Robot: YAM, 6 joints.
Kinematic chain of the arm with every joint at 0, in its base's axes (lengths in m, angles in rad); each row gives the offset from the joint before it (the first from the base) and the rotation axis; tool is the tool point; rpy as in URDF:
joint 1: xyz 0 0 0.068 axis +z
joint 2: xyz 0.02 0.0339 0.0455 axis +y
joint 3: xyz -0.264 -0.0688 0 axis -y
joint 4: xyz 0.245 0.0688 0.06 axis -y
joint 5: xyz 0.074 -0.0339 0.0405 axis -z
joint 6: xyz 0.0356 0 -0.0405 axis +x
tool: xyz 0 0 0 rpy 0 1.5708 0
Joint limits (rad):
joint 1: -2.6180..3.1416
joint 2: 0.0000..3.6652
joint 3: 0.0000..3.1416
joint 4: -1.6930..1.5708
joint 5: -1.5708..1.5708
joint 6: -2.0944..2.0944
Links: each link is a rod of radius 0.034 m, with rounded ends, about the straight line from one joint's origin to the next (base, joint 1, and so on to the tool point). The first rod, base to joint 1, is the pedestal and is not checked.
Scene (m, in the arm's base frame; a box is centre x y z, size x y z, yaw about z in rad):
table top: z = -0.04
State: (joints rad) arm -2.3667 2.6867 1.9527 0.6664 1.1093 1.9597
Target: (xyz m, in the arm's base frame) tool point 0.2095 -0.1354 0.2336
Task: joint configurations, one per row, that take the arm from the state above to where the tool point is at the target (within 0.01 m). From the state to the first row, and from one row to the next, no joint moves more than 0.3 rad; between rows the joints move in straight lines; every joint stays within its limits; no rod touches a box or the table.
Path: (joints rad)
1: -2.0903 2.4873 1.7551 0.6431 1.1585 1.9597
2: -1.8138 2.2878 1.5575 0.6198 1.2077 1.9597
3: -1.5374 2.0884 1.3599 0.5965 1.2569 1.9597
4: -1.2609 1.8889 1.1623 0.5731 1.3061 1.9597
5: -0.9845 1.6895 0.9647 0.5498 1.3553 1.9597
6: -0.7080 1.4901 0.7671 0.5265 1.4045 1.9597
7: -0.4316 1.2906 0.5695 0.5032 1.4537 1.9597

